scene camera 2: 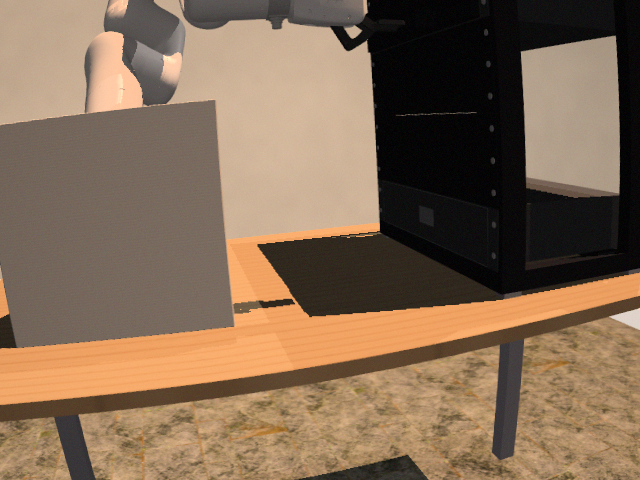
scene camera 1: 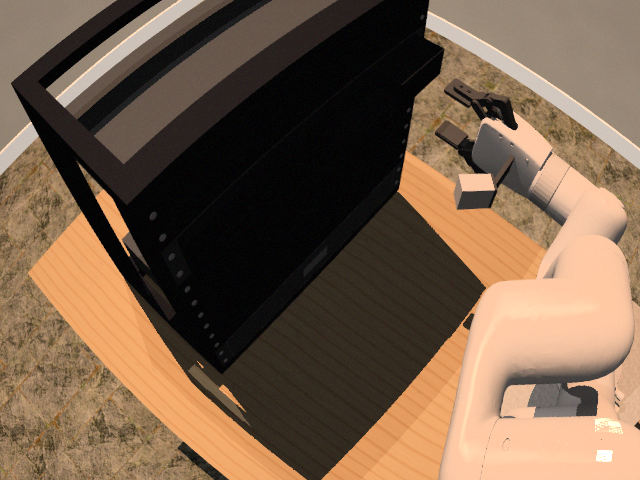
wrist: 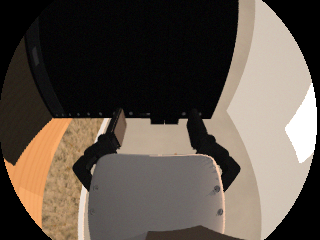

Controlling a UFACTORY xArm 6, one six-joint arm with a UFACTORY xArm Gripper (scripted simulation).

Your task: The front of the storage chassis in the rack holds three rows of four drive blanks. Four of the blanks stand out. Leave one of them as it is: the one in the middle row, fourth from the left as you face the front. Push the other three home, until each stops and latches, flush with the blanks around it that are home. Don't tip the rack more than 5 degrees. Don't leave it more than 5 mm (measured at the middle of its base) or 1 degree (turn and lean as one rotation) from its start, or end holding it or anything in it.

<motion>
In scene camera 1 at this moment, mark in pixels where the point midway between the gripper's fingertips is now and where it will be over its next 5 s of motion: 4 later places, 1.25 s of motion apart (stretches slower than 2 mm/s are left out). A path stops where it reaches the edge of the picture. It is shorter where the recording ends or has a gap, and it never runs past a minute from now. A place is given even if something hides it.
The gripper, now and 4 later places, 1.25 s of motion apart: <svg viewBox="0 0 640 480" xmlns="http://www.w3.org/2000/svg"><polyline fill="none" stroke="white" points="444,106 419,146 377,146 369,141 357,133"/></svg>
</motion>
